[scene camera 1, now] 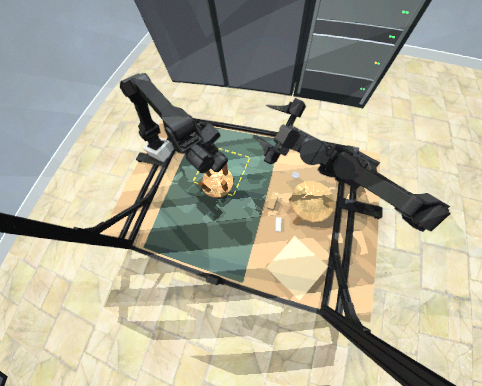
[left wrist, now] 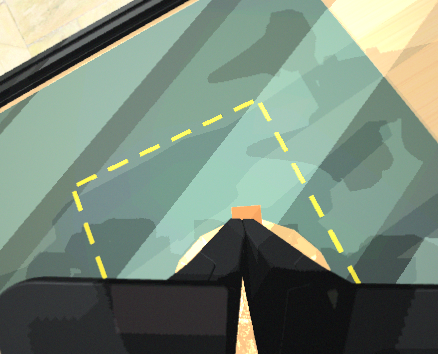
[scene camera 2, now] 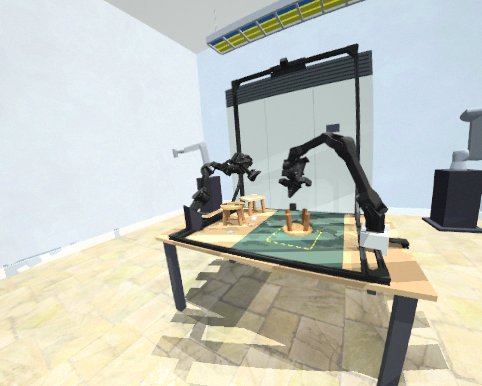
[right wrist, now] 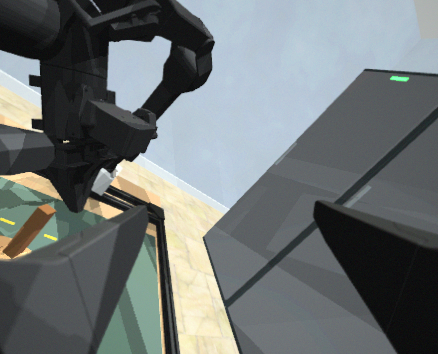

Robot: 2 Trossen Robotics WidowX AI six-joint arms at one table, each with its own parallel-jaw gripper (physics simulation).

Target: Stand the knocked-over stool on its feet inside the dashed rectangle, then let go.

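Frame: origin at the left arm's base, x down, y right, z back, level; metres.
Seen in the pictures: left gripper, fingertip midpoint: [scene camera 1: 217, 151] [left wrist: 240, 230] [scene camera 2: 289, 197] [right wrist: 76, 211]; right gripper, fingertip midpoint: [scene camera 1: 259, 120] [scene camera 2: 255, 166] [right wrist: 231, 210]; left arm's base, link origin: [scene camera 1: 155, 144] [scene camera 2: 375, 228]; right arm's base, link origin: [scene camera 2: 192, 210].
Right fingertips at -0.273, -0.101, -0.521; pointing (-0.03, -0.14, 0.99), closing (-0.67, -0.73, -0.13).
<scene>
Pixels of each thing's middle, then the offset from my right fingertips to it, as dx, dy, dz.
- wooden stool, body centre: [left wrist: 254, 317] [scene camera 1: 215, 178] [scene camera 2: 296, 221] +0.303, +0.124, +0.160
- upright round stool, body centre: [scene camera 1: 308, 205] [scene camera 2: 233, 213] +0.301, +0.066, -0.254
- stool with a pale square top, body centre: [scene camera 1: 293, 266] [scene camera 2: 251, 204] +0.301, +0.311, -0.291
- white block, body centre: [scene camera 1: 278, 224] +0.357, +0.180, -0.176
- small wooden block, body centre: [scene camera 1: 272, 200] +0.355, +0.093, -0.111
The wooden stool [scene camera 1: 217, 187] [scene camera 2: 298, 231] [left wrist: 246, 212] [right wrist: 30, 231] is upside down on the green mat, its round seat flat and its legs pointing up. It lies partly inside the yellow dashed rectangle [scene camera 2: 290, 245] [left wrist: 181, 135] [right wrist: 50, 237] and overlaps one side of it. My left gripper [scene camera 2: 296, 194] [left wrist: 240, 230] [right wrist: 76, 211] is shut and empty, above the stool; it hides much of the seat in the left wrist view. My right gripper [scene camera 1: 263, 123] [right wrist: 231, 210] is open and empty, raised high, away from the stool.
An upright round stool [scene camera 1: 312, 202] [scene camera 2: 232, 206] and a stool with a pale square top [scene camera 1: 297, 267] [scene camera 2: 252, 198] stand on the wood beside the mat. A white block [scene camera 1: 278, 224] and a small wooden block [scene camera 1: 273, 201] lie near them. A black frame [scene camera 1: 175, 260] borders the table.
</scene>
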